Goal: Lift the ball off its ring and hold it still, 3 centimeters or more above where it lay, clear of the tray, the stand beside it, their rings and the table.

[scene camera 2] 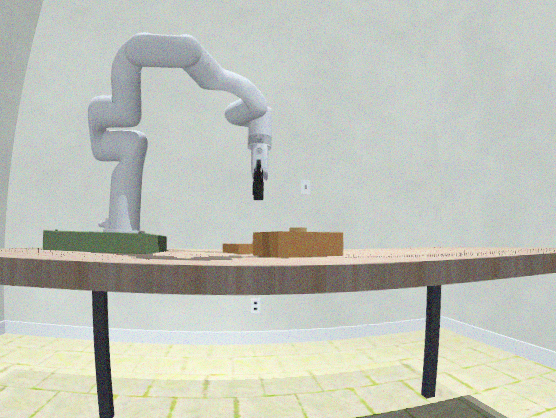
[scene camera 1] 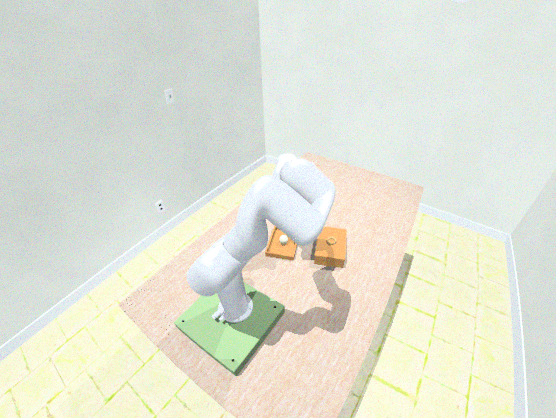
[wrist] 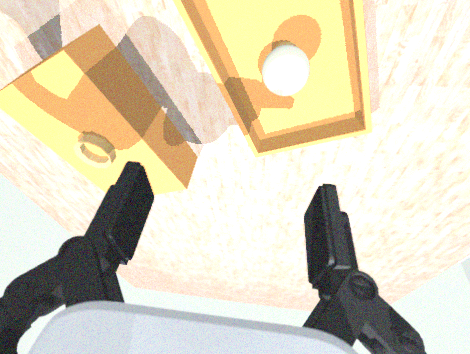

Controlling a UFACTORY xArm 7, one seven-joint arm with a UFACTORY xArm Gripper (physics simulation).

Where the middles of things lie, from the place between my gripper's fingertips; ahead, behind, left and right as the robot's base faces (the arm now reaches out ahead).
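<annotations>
The pale ball [wrist: 286,69] is where I start: my hand is 3 cm to the right of it and 14 cm above it. Then there is the orange stand [scene camera 2: 297,242], which is 17 cm to the right of my hand, 11 cm ahead of it and 13 cm below it. I also see the shallow orange tray [wrist: 334,104], 3 cm to the left of my hand and 15 cm below it.
</annotations>
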